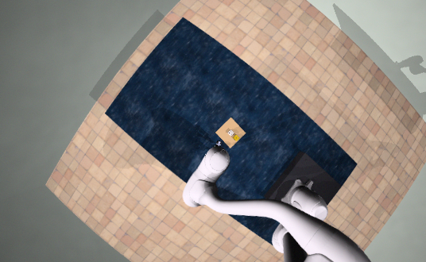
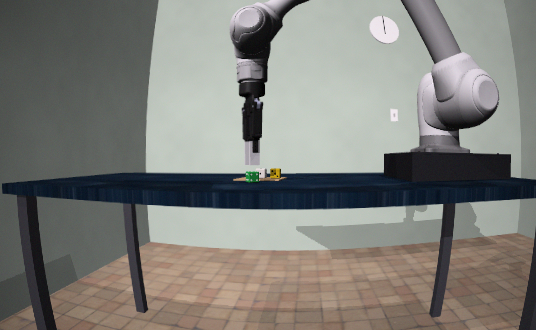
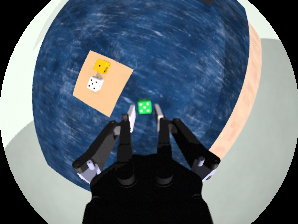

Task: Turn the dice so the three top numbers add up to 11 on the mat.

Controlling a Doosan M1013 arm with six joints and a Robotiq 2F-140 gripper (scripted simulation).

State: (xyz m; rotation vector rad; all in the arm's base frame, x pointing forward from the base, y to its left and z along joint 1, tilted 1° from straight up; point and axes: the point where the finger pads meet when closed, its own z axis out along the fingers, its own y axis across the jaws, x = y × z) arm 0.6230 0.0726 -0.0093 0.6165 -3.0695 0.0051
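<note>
My gripper is now 7 cm above the green die. From my hand the other things lie so: white die 1 cm behind, 14 cm to the right, 6 cm below; yellow die 6 cm behind, 13 cm to the right, 6 cm below; tan mat 1 cm behind, 14 cm to the right, 8 cm below.
</note>
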